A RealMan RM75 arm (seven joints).
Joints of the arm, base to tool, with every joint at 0 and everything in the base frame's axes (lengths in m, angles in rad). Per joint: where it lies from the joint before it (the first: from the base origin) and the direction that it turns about. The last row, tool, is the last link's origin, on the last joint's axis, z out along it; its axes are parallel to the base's.
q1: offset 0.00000 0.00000 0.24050 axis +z
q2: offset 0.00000 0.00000 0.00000 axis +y
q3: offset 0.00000 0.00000 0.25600 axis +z
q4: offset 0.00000 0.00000 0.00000 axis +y
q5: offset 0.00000 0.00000 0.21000 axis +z
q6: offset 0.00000 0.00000 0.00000 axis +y
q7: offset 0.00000 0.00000 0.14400 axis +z
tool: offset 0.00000 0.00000 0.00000
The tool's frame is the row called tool.
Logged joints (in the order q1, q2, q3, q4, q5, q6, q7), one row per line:
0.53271, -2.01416, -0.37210, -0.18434, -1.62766, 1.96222, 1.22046
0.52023, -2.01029, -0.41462, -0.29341, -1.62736, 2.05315, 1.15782
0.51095, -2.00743, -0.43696, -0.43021, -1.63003, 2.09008, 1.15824
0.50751, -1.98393, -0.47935, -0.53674, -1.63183, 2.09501, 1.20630
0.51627, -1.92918, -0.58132, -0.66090, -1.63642, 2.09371, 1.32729
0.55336, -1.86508, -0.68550, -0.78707, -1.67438, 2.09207, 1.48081
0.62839, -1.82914, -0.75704, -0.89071, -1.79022, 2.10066, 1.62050
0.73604, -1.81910, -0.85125, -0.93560, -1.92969, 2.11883, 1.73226
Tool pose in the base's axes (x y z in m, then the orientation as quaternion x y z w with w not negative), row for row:
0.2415, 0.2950, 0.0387, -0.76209, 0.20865, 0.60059, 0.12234
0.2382, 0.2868, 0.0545, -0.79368, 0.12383, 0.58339, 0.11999
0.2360, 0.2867, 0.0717, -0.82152, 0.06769, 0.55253, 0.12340
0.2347, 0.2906, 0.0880, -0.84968, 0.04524, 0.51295, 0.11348
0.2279, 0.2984, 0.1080, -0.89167, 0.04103, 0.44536, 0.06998
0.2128, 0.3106, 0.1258, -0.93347, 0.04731, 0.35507, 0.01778
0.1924, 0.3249, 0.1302, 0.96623, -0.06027, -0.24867, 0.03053
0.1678, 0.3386, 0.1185, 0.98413, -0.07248, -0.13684, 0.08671
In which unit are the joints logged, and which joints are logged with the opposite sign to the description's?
The joints are logged in radians. Opposite sign: q2, q6.
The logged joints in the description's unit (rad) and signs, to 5 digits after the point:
0.53271, 2.01416, -0.37210, -0.18434, -1.62766, -1.96222, 1.22046
0.52023, 2.01029, -0.41462, -0.29341, -1.62736, -2.05315, 1.15782
0.51095, 2.00743, -0.43696, -0.43021, -1.63003, -2.09008, 1.15824
0.50751, 1.98393, -0.47935, -0.53674, -1.63183, -2.09501, 1.20630
0.51627, 1.92918, -0.58132, -0.66090, -1.63642, -2.09371, 1.32729
0.55336, 1.86508, -0.68550, -0.78707, -1.67438, -2.09207, 1.48081
0.62839, 1.82914, -0.75704, -0.89071, -1.79022, -2.10066, 1.62050
0.73604, 1.81910, -0.85125, -0.93560, -1.92969, -2.11883, 1.73226

